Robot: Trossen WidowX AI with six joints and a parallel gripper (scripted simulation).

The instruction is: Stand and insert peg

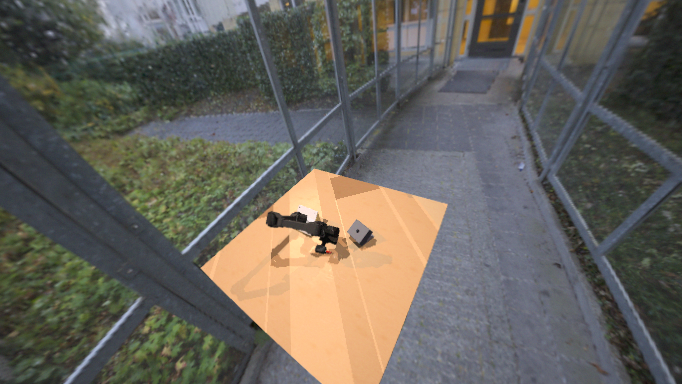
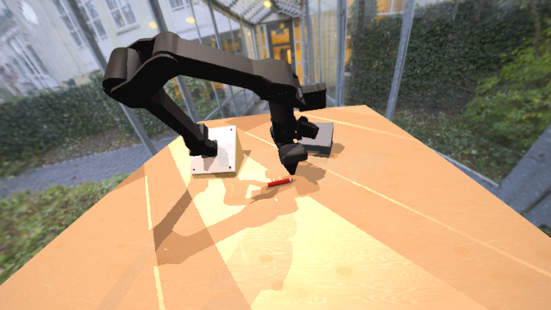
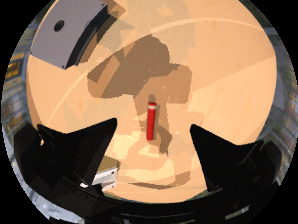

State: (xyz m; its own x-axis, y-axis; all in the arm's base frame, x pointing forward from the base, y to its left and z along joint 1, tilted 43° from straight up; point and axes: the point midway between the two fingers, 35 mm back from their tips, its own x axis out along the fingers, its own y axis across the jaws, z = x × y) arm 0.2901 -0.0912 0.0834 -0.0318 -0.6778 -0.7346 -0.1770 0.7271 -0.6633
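The red peg lies 6 cm below my gripper tip and 2 cm behind it. Also, from my gripper tip: sloped panel (20 cm to the left, 12 cm ahead, 2 cm below).
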